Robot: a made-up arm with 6 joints. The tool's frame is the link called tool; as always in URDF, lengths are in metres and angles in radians. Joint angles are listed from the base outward.
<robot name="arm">
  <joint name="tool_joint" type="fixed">
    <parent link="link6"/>
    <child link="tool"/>
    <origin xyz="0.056 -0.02 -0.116"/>
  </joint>
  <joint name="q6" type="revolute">
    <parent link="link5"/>
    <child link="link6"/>
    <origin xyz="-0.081 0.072 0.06"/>
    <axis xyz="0 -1 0"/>
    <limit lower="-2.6" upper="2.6"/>
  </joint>
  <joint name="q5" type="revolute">
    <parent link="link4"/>
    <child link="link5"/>
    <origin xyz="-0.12 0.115 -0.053"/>
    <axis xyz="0 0 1"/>
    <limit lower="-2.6" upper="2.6"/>
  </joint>
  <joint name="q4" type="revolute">
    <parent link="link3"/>
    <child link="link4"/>
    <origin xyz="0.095 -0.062 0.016"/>
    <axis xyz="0 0 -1"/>
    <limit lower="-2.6" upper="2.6"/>
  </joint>
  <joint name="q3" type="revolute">
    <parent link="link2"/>
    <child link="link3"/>
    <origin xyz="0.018 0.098 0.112"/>
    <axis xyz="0 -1 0"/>
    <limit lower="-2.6" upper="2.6"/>
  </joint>
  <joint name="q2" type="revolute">
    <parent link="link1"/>
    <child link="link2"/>
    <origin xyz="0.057 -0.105 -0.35"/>
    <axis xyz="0 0 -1"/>
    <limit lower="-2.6" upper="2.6"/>
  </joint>
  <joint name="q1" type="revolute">
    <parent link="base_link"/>
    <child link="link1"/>
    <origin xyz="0 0 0.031"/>
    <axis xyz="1 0 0"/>
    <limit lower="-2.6" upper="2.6"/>
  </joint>
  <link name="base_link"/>
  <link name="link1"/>
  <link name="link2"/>
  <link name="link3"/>
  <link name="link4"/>
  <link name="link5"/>
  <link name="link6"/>
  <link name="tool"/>
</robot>
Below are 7 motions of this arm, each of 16 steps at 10 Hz.
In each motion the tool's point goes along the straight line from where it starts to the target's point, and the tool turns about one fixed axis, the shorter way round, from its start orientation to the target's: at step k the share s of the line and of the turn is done. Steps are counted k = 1, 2, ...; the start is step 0. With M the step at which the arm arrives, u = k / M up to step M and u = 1 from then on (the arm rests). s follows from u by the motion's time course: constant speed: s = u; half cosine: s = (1 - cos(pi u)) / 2; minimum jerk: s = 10 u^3 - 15 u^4 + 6 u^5.
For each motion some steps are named. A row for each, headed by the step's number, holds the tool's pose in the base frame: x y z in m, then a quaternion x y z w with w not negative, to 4 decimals.
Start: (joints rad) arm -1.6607 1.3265 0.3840 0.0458 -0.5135 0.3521
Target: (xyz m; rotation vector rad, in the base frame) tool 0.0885 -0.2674 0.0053 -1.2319 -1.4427 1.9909
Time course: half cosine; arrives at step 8
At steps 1, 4, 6, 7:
1: 0.2534 -0.2810 0.1661 -0.5466 -0.7617 -0.2756 0.2122
4: 0.1742 -0.2744 0.0889 -0.5756 -0.7474 0.2322 0.2369
6: 0.1136 -0.2695 0.0298 -0.4959 -0.6032 0.5869 0.2140
7: 0.0950 -0.2679 0.0117 -0.4553 -0.5390 0.6798 0.2001

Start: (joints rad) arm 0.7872 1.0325 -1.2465 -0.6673 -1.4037 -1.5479
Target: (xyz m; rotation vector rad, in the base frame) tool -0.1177 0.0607 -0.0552 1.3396 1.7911 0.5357
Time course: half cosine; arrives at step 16
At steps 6, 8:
6: 0.1089 0.0921 0.0013 -0.5033 -0.8633 -0.0255 0.0261
8: 0.0462 0.0834 -0.0143 0.5245 0.8419 0.0800 0.0983

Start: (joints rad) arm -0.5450 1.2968 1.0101 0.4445 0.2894 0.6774
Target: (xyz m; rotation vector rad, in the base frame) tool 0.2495 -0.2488 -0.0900 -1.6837 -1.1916 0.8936
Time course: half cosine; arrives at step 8
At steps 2, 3, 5, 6, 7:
2: 0.3004 -0.2109 -0.0688 -0.5909 -0.6908 -0.1895 0.3711
3: 0.2907 -0.2181 -0.0729 -0.6253 -0.6681 -0.0845 0.3943
5: 0.2679 -0.2351 -0.0823 -0.6730 -0.5803 0.1651 0.4279
6: 0.2582 -0.2423 -0.0864 -0.6783 -0.5297 0.2683 0.4327
7: 0.2518 -0.2471 -0.0891 -0.6769 -0.4920 0.3354 0.4327

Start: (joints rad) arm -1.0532 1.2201 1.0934 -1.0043 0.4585 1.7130
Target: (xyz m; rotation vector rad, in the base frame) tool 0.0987 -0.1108 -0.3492 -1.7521 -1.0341 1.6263
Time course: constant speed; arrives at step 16
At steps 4, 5, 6, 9, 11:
4: 0.0563 -0.2150 -0.1850 -0.5053 -0.3938 0.7171 0.2746
5: 0.0598 -0.2063 -0.1987 -0.5180 -0.3934 0.7084 0.2742
6: 0.0634 -0.1977 -0.2124 -0.5305 -0.3929 0.6995 0.2737
9: 0.0740 -0.1716 -0.2534 -0.5674 -0.3908 0.6719 0.2718
11: 0.0810 -0.1542 -0.2808 -0.5913 -0.3890 0.6527 0.2703

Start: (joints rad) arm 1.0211 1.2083 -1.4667 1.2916 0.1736 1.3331
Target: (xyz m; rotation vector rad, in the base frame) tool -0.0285 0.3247 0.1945 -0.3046 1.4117 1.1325
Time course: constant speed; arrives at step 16
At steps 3, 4, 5, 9, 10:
3: 0.1933 0.3303 -0.2301 -0.0551 0.6132 -0.1646 0.7706
4: 0.1763 0.3299 -0.1975 -0.0624 0.6239 -0.1129 0.7708
5: 0.1592 0.3295 -0.1648 -0.0696 0.6329 -0.0609 0.7687
9: 0.0909 0.3277 -0.0342 -0.0963 0.6505 0.1473 0.7388
10: 0.0739 0.3273 -0.0015 -0.1023 0.6504 0.1986 0.7260

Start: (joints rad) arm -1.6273 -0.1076 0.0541 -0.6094 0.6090 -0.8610
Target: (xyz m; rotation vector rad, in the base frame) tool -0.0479 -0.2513 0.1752 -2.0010 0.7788 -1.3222
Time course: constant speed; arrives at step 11
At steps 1, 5, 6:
1: -0.0750 -0.3246 0.2111 -0.7343 0.5966 0.0945 0.3099
5: -0.0642 -0.2953 0.1967 -0.7862 0.5021 -0.1537 0.3259
6: -0.0615 -0.2880 0.1931 -0.7902 0.4724 -0.2147 0.3261

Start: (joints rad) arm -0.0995 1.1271 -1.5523 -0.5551 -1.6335 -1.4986
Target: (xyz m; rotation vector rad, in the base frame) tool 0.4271 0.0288 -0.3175 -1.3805 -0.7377 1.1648
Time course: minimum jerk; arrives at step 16
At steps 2, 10, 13, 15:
2: 0.2876 0.0190 -0.1010 -0.4610 -0.7036 0.4918 0.2251
10: 0.3881 0.0261 -0.2569 -0.5668 -0.4366 0.5083 0.4793
13: 0.4202 0.0283 -0.3068 -0.5834 -0.3356 0.4976 0.5472
15: 0.4268 0.0288 -0.3170 -0.5858 -0.3141 0.4945 0.5601

